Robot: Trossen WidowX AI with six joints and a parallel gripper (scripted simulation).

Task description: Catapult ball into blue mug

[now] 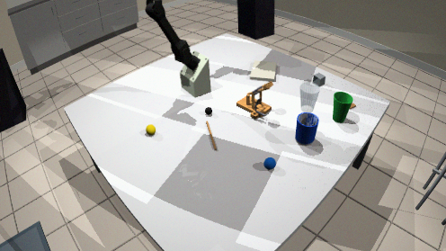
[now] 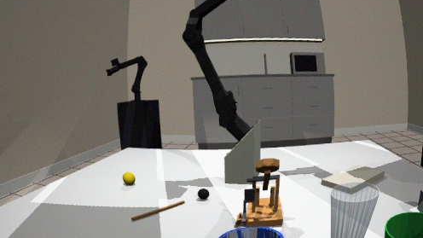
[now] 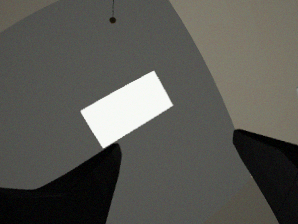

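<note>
Right now the wooden catapult is 33 cm ahead of my gripper tip, 13 cm to the left of it and 82 cm below it. Also, from my gripper tip: black ball: 20 cm ahead, 4 cm to the right, 88 cm below; wooden stick: 33 cm ahead, 11 cm to the right, 90 cm below; yellow ball: 16 cm ahead, 31 cm to the right, 88 cm below.
</note>
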